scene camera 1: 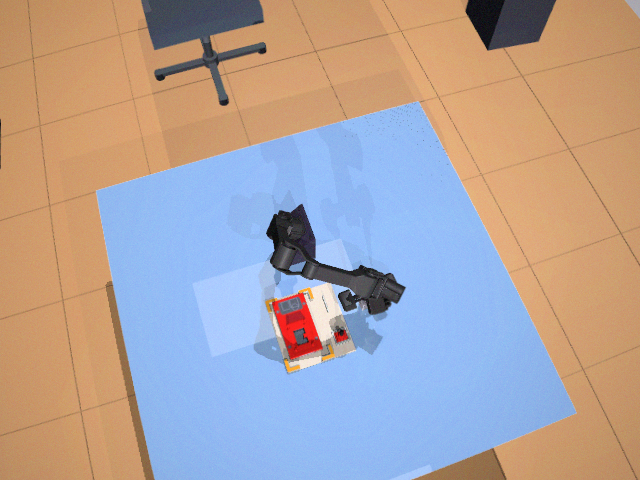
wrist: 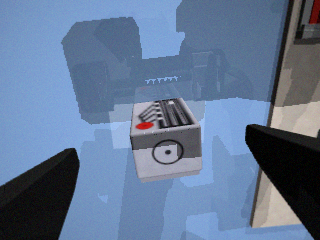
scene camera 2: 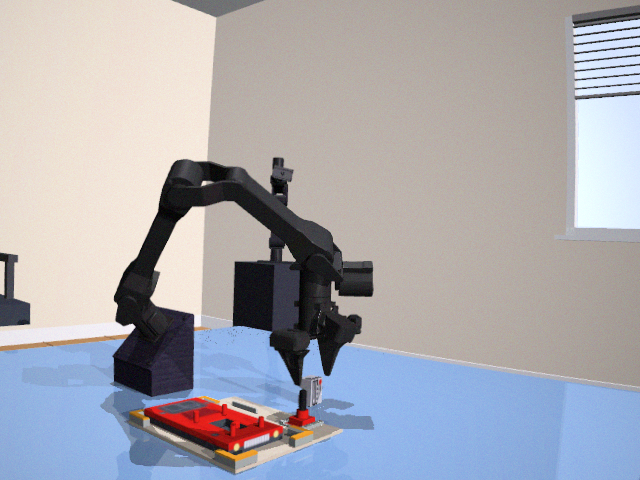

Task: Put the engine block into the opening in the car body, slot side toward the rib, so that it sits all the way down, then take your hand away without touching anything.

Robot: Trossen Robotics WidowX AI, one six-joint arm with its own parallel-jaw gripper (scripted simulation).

Path:
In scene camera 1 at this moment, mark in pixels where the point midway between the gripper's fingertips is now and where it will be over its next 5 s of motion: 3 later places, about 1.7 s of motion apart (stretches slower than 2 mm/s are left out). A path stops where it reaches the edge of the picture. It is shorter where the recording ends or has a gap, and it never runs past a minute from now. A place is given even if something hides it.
My gripper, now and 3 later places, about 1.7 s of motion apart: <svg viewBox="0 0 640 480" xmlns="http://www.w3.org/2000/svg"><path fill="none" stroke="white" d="M366 301L367 299L368 291L368 296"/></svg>

